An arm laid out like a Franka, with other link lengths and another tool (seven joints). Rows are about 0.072 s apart.
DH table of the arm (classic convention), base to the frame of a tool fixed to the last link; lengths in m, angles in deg. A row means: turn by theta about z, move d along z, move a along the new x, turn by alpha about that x. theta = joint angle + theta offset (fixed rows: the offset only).
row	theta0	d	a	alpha
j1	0	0.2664	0	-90
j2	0	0	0	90
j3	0	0.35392	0.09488	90
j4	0	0	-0.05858	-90
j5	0	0.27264	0	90
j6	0	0	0.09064	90
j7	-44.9	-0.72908	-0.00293	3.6
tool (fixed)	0	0.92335	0	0
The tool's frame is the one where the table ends.
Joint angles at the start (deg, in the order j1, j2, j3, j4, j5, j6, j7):
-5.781 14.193 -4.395 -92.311 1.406 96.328 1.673
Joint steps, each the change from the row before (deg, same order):
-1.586 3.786 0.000 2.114 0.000 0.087 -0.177
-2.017 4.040 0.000 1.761 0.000 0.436 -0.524
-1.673 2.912 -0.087 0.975 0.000 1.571 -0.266
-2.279 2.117 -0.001 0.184 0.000 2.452 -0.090
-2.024 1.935 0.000 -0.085 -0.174 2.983 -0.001
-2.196 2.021 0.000 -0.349 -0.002 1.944 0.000
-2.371 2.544 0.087 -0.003 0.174 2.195 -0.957
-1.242 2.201 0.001 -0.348 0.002 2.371 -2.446
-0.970 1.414 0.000 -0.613 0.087 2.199 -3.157
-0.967 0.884 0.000 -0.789 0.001 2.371 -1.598
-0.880 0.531 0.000 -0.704 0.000 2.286 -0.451
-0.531 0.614 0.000 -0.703 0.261 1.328 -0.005
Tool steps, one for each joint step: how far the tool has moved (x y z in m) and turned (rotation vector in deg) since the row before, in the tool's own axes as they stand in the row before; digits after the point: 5 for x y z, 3 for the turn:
0.00502 0.02350 0.01647 1.082 -1.047 1.464
0.00227 0.02728 0.02091 1.360 -1.146 1.535
0.00195 0.02418 0.01596 0.366 -0.066 1.461
-0.00298 0.02657 0.01338 -0.085 0.747 2.094
-0.00226 0.02530 0.01365 -0.565 0.879 1.889
-0.00673 0.02289 0.01756 0.548 0.022 2.147
-0.00635 0.02512 0.02039 0.652 0.170 1.304
-0.00357 0.01674 0.01991 0.220 -0.136 -1.234
-0.00517 0.01219 0.01450 0.005 0.103 -2.187
-0.00513 0.01110 0.01047 -0.446 0.485 -0.675
-0.00395 0.00984 0.00676 -0.739 0.753 0.374
-0.00256 0.00454 0.00849 0.167 0.260 0.634

